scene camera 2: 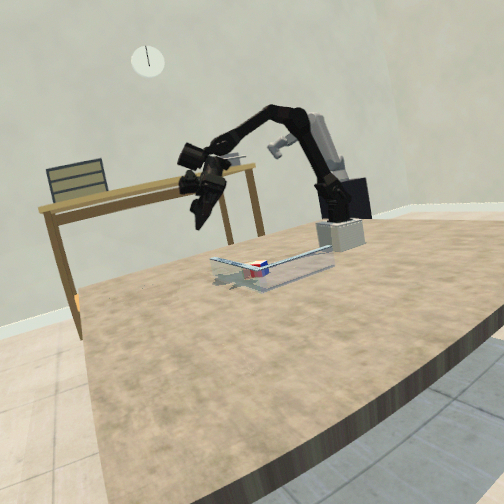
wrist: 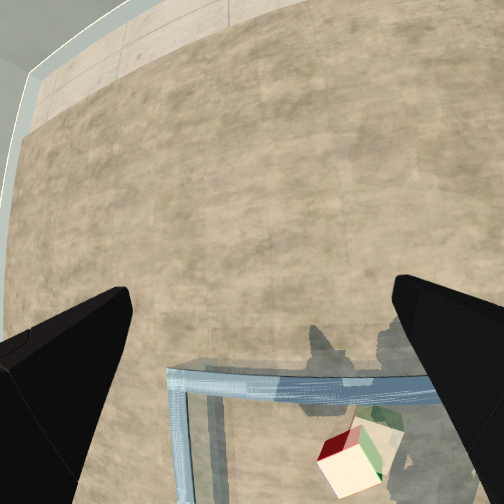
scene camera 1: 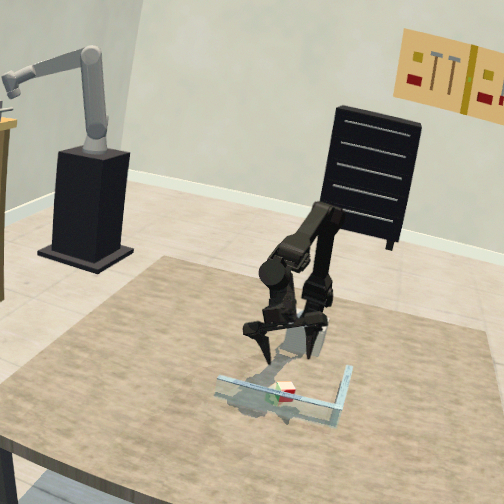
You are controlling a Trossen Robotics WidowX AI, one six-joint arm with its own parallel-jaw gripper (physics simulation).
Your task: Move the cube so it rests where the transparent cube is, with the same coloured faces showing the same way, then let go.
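Note:
The small cube (scene camera 1: pixel 286 391) lies on the table inside the corner of a pale blue L-shaped rail (scene camera 1: pixel 335 397). It shows red, white and green faces in the wrist view (wrist: pixel 358 456) and red, white and blue in scene camera 2 (scene camera 2: pixel 258 267). A faint see-through cube (wrist: pixel 382 422) overlaps it. My gripper (scene camera 1: pixel 290 346) hangs open and empty above the cube, apart from it, and also shows in scene camera 2 (scene camera 2: pixel 199 210).
A black slatted cabinet (scene camera 1: pixel 373 174) stands behind the table. A second arm on a black pedestal (scene camera 1: pixel 88 200) stands at the far left. A wooden side table (scene camera 2: pixel 150 195) is beyond the gripper in scene camera 2.

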